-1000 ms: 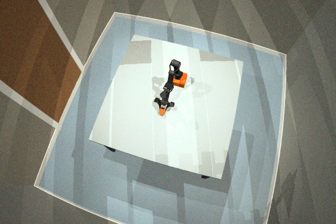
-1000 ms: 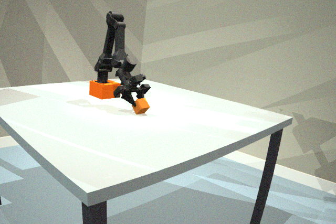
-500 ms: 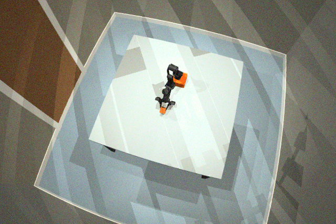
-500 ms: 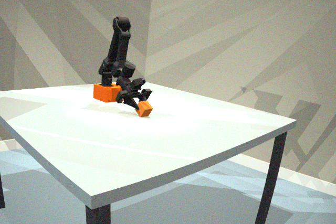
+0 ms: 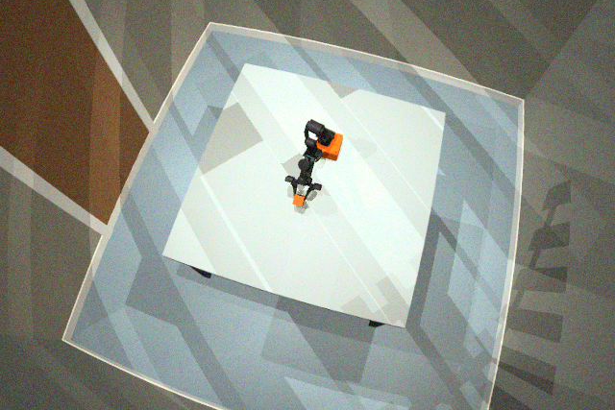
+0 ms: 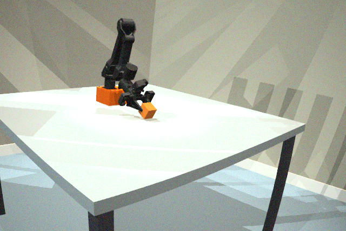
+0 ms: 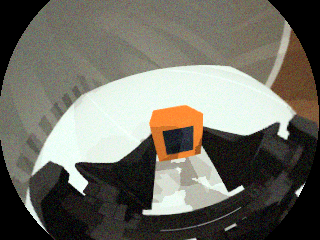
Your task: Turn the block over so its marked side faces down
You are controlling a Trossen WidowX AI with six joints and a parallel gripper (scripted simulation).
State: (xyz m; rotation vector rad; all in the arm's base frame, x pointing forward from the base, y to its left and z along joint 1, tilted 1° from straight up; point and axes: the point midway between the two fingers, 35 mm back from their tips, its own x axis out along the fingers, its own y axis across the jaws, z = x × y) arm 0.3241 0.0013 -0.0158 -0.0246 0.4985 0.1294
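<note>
The orange block is 1 cm behind my gripper tip.
</note>
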